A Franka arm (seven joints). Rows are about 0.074 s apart.
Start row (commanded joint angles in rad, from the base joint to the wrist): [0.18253, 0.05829, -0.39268, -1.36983, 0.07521, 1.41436, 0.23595]
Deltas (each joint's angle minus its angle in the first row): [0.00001, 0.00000, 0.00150, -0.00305, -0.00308, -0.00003, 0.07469]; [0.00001, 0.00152, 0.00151, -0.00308, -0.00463, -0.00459, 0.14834]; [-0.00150, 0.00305, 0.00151, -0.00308, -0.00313, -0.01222, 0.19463]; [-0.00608, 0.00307, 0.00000, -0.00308, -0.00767, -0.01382, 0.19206]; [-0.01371, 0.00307, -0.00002, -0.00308, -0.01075, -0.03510, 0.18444]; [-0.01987, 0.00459, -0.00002, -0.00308, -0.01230, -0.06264, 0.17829]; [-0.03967, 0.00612, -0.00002, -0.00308, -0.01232, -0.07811, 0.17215]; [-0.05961, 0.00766, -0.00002, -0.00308, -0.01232, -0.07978, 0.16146]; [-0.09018, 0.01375, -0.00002, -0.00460, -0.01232, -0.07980, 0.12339]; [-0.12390, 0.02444, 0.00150, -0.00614, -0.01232, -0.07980, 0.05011]
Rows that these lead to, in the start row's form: [0.18254, 0.05829, -0.39118, -1.37288, 0.07213, 1.41433, 0.31064]; [0.18254, 0.05981, -0.39117, -1.37291, 0.07058, 1.40977, 0.38429]; [0.18103, 0.06134, -0.39117, -1.37291, 0.07208, 1.40214, 0.43058]; [0.17645, 0.06136, -0.39268, -1.37291, 0.06754, 1.40054, 0.42801]; [0.16882, 0.06136, -0.39270, -1.37291, 0.06446, 1.37926, 0.42039]; [0.16266, 0.06288, -0.39270, -1.37291, 0.06291, 1.35172, 0.41424]; [0.14286, 0.06441, -0.39270, -1.37291, 0.06289, 1.33625, 0.40810]; [0.12292, 0.06595, -0.39270, -1.37291, 0.06289, 1.33458, 0.39741]; [0.09235, 0.07204, -0.39270, -1.37443, 0.06289, 1.33456, 0.35934]; [0.05863, 0.08273, -0.39118, -1.37597, 0.06289, 1.33456, 0.28606]
